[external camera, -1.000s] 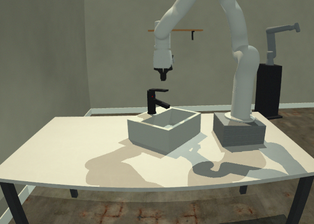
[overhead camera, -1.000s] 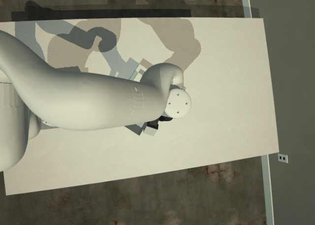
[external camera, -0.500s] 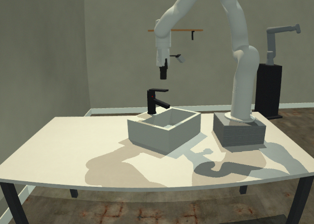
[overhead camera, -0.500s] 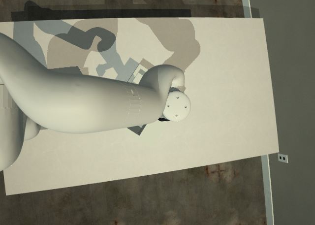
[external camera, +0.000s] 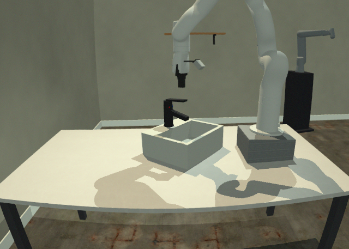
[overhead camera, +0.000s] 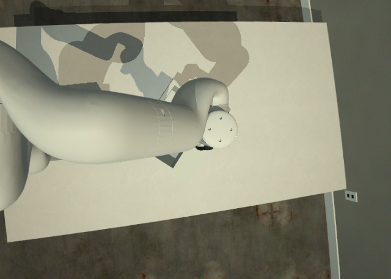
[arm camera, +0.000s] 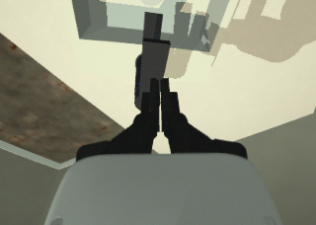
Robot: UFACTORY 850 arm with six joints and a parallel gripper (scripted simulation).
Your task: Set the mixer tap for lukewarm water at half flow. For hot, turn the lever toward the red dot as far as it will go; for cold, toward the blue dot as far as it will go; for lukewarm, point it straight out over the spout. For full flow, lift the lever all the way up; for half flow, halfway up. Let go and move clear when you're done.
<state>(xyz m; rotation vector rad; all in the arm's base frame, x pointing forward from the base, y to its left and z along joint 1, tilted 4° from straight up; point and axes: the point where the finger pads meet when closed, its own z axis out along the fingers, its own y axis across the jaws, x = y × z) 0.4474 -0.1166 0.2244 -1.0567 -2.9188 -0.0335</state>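
Now: hand 20 mm short of the lever, 30 mm to the left of it and 90 mm above it. From my hand the other things lie so: grey sink basin: 20 mm behind, 20 mm to the left, 320 mm below; then black mixer tap: 40 mm ahead, 50 mm to the right, 140 mm below.
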